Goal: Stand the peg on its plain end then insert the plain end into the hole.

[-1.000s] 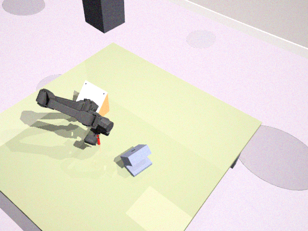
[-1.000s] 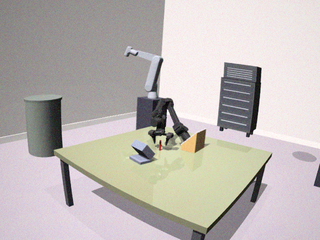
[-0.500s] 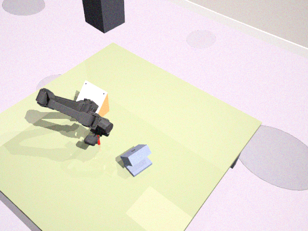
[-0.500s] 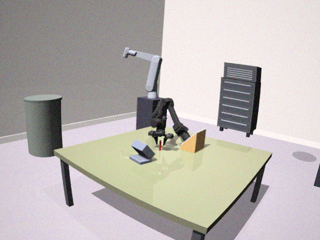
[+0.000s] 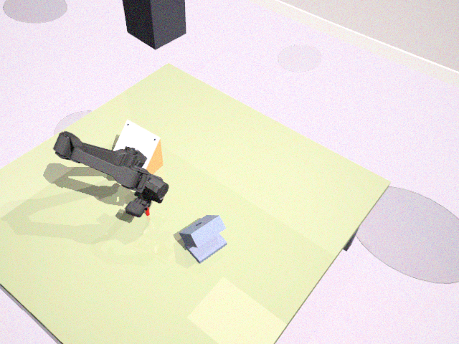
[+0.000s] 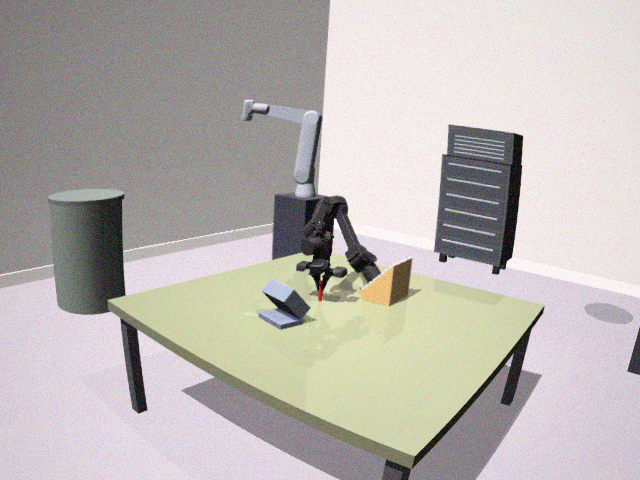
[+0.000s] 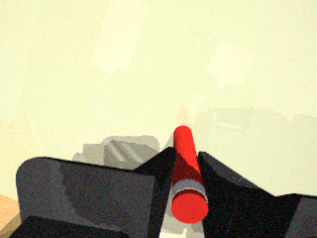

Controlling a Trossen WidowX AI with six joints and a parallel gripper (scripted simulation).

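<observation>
Right now my gripper tip is 240 mm short of the blue-grey sloped panel, 60 mm to the right of it and 40 mm below it. Also, from my gripper tip: red peg (20 mm above).
</observation>
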